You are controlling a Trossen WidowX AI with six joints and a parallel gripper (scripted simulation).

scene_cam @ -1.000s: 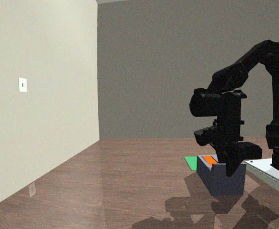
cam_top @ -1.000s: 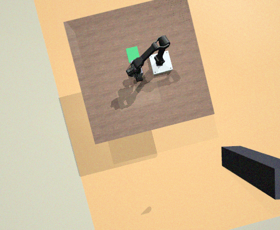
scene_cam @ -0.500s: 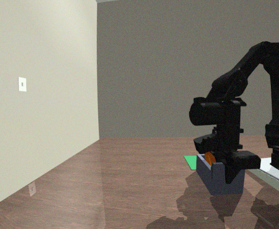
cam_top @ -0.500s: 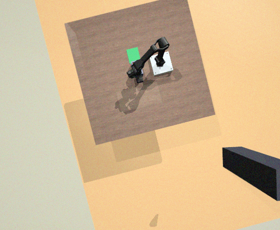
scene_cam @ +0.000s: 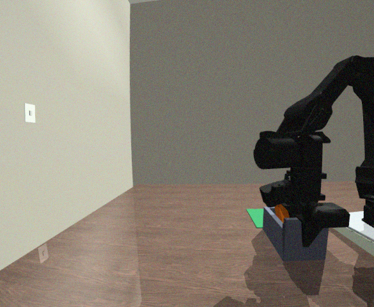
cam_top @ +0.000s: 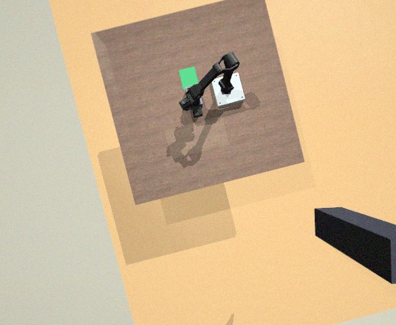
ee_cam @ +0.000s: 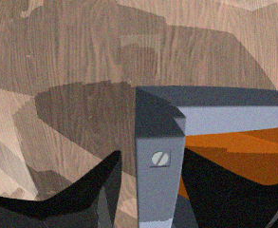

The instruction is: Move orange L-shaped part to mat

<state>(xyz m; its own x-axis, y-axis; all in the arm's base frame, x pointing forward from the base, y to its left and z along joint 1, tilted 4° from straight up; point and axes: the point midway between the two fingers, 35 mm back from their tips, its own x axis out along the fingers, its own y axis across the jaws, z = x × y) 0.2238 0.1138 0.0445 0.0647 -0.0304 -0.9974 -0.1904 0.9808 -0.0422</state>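
My gripper tip is now 50 mm to the left of the orange L-shaped part and 10 mm below it. From my gripper tip the other things lie so: green mat: 220 mm to the right, 50 mm below, 40 mm ahead.
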